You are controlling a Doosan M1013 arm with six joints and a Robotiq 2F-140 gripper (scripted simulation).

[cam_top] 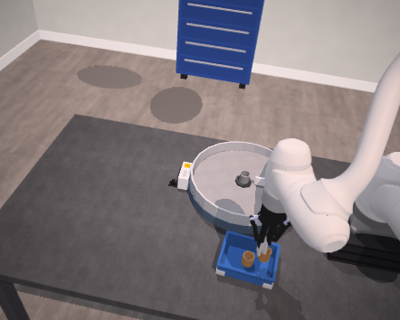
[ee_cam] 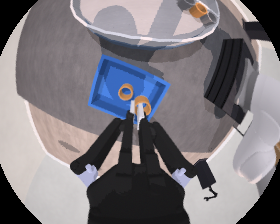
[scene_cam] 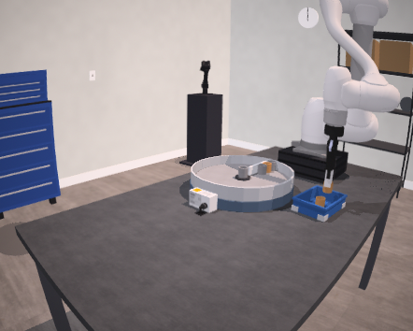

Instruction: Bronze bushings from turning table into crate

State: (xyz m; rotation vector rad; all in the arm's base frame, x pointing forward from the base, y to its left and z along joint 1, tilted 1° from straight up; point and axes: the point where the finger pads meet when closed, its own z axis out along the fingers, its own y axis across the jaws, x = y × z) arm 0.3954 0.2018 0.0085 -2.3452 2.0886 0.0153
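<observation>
Right now the blue crate is 90 mm below my hand, 30 mm ahead of it and 10 mm to the right of it. The rest, counted from my hand: round turning table: 350 mm to the right, 60 mm below, 60 mm ahead.
</observation>
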